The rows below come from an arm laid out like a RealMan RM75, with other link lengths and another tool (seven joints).
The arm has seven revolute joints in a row. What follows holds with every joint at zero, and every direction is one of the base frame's. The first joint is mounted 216.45 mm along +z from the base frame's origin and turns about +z. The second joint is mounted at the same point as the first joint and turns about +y. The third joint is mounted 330.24 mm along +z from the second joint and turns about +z. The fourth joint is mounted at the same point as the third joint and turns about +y. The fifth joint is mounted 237.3 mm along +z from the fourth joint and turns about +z. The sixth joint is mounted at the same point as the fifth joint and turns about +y. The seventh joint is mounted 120.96 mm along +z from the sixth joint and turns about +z. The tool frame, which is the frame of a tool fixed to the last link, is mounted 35 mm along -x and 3 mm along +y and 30 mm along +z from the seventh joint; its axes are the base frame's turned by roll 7.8, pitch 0 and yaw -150.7 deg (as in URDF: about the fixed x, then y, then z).
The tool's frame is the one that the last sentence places.
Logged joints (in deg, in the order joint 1, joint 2, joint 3, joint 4, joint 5, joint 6, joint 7), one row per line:
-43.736, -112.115, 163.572, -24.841, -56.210, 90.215, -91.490
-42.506, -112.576, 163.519, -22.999, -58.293, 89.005, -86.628
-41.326, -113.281, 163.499, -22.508, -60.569, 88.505, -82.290
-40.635, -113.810, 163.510, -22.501, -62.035, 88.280, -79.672
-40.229, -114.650, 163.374, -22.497, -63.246, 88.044, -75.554
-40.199, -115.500, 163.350, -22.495, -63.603, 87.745, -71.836
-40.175, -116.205, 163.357, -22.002, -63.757, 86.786, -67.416
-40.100, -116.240, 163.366, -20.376, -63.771, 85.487, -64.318
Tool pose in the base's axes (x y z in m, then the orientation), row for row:
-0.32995, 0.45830, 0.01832, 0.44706, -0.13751, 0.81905, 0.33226
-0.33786, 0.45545, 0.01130, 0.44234, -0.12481, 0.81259, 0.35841
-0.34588, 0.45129, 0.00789, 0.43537, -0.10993, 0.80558, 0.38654
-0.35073, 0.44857, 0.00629, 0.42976, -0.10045, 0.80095, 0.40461
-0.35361, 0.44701, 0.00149, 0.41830, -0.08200, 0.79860, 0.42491
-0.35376, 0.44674, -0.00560, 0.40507, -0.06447, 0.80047, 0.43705
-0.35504, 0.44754, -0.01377, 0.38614, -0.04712, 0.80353, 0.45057
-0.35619, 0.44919, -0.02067, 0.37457, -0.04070, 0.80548, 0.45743
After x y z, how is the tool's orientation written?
As a quaternion, w x y z.
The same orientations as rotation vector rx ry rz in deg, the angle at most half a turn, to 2 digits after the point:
-19.51, 116.19, 47.13
-17.74, 115.52, 50.95
-15.68, 114.88, 55.12
-14.36, 114.51, 57.85
-11.79, 114.78, 61.07
-9.32, 115.75, 63.20
-6.87, 117.22, 65.73
-5.97, 118.15, 67.10

